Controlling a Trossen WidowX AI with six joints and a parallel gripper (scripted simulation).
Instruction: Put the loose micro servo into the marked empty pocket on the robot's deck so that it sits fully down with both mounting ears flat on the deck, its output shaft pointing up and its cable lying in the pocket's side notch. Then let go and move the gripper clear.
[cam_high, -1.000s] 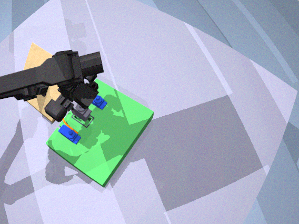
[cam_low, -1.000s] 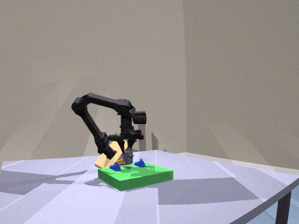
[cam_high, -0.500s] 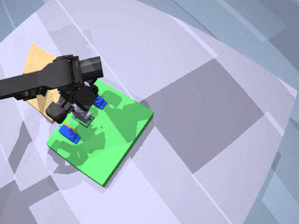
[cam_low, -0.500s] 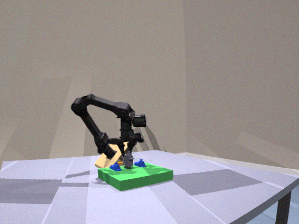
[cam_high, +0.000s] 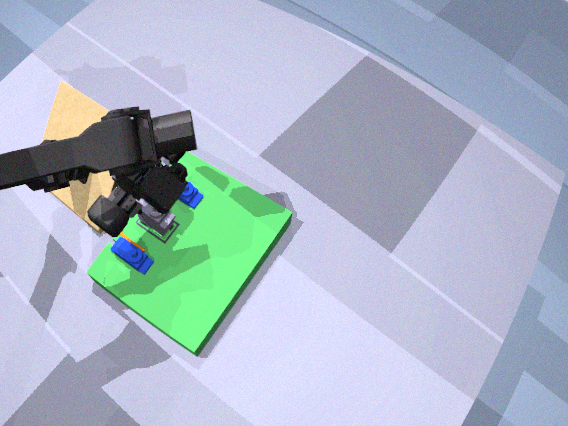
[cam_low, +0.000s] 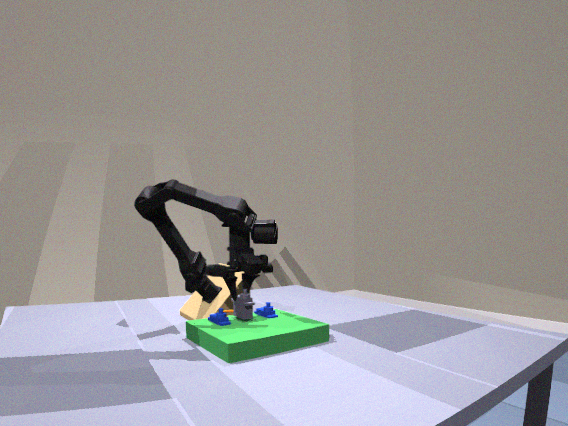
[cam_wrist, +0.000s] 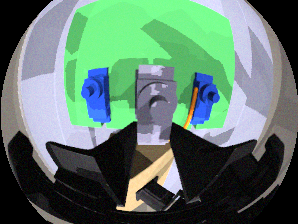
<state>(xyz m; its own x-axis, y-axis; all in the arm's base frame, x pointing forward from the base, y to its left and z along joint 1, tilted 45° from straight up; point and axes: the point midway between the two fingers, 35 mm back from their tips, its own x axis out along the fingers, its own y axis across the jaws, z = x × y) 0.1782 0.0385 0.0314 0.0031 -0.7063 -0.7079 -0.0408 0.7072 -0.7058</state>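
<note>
Now: the green deck 12 cm ahead of my gripper tip and 8 cm below it.
</note>
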